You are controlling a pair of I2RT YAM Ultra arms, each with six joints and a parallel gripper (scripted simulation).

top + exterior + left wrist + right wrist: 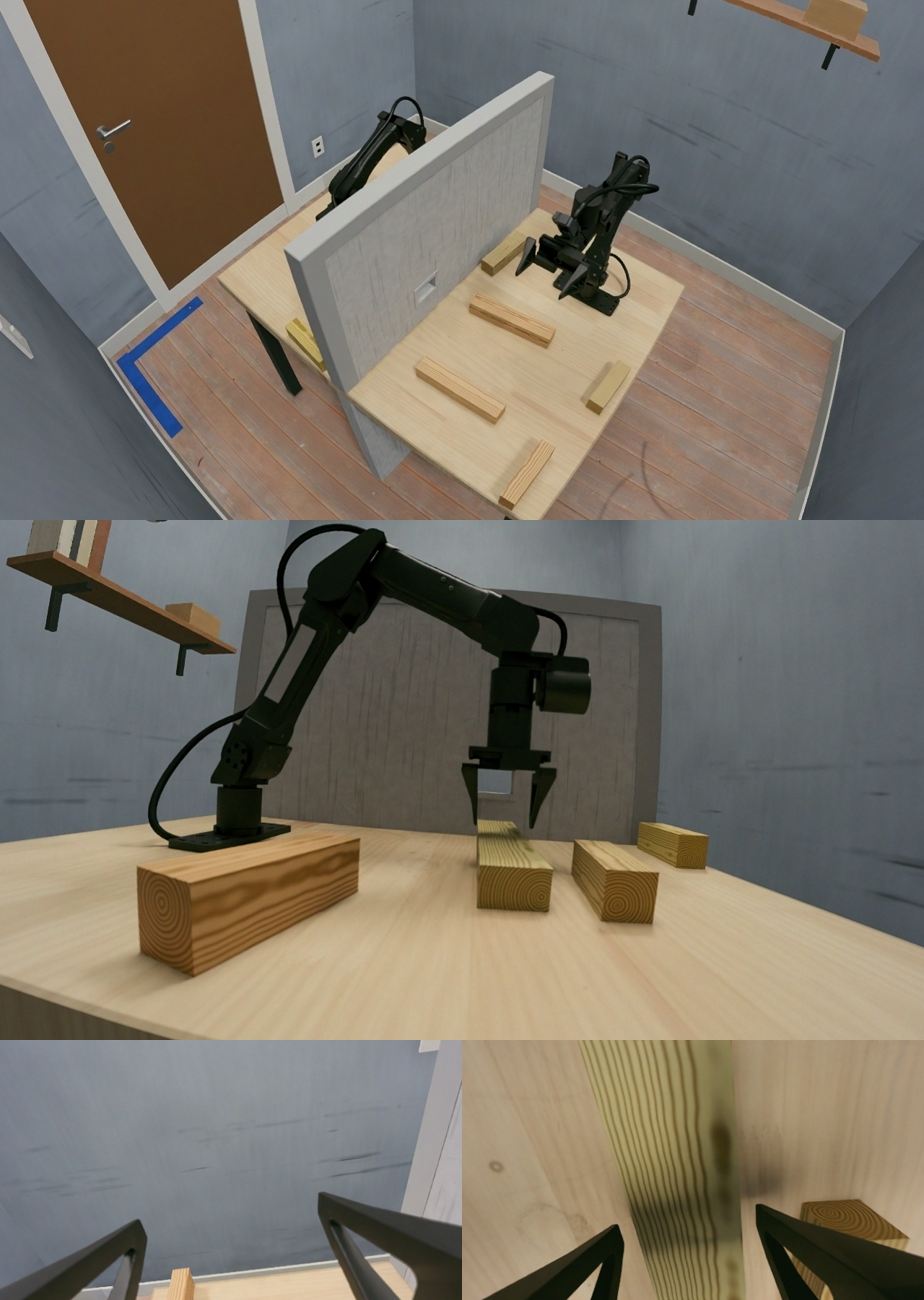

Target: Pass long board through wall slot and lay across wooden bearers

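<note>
Right now my right hand is 40 mm above the long pale board. From my right hand the other things lie so: wooden bearer: 500 mm to the left, 110 mm ahead, 40 mm below; then thick block: 240 mm to the right, 160 mm behind, 30 mm below.
</note>
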